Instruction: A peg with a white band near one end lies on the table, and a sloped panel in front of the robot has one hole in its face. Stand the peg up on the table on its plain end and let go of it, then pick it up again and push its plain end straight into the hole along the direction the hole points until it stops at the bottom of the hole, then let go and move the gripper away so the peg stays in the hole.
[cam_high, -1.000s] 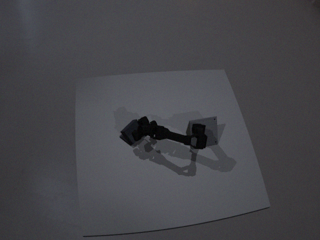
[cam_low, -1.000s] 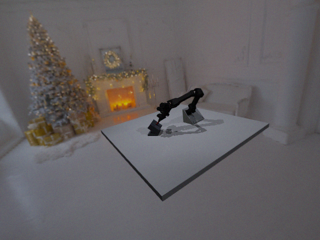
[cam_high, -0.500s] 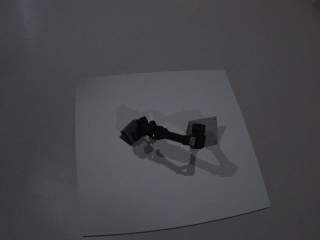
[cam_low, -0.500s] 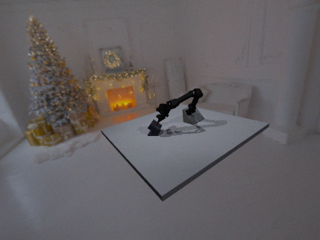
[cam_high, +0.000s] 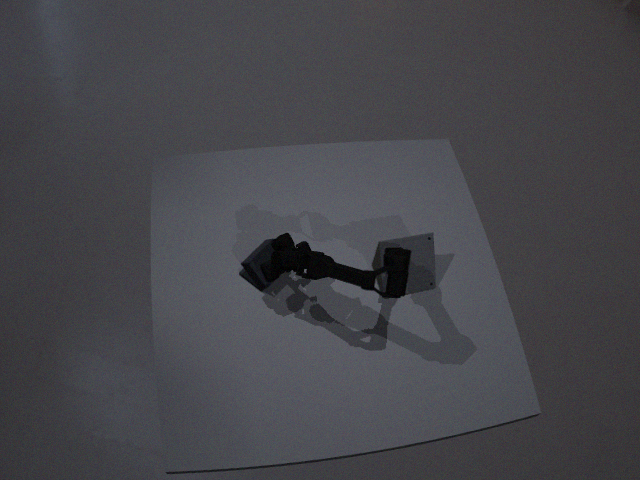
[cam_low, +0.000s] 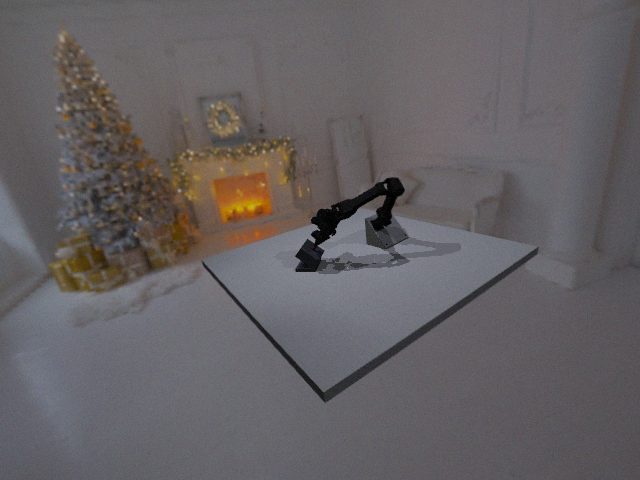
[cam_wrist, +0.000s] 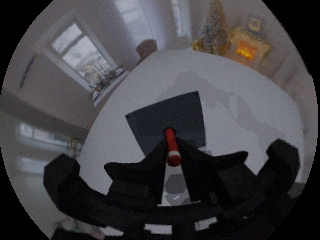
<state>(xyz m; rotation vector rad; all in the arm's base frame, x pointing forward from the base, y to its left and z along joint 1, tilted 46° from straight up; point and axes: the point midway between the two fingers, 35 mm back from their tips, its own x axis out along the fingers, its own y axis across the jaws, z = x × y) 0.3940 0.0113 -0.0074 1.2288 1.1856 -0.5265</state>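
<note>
Now: gripper tip 20 mm short of the dark sloped panel, 20 mm to the left of it and 40 mm above it. From my gripper tip the other things lie so: red peg 10 mm behind, 10 mm to the left, 10 mm above.
</note>
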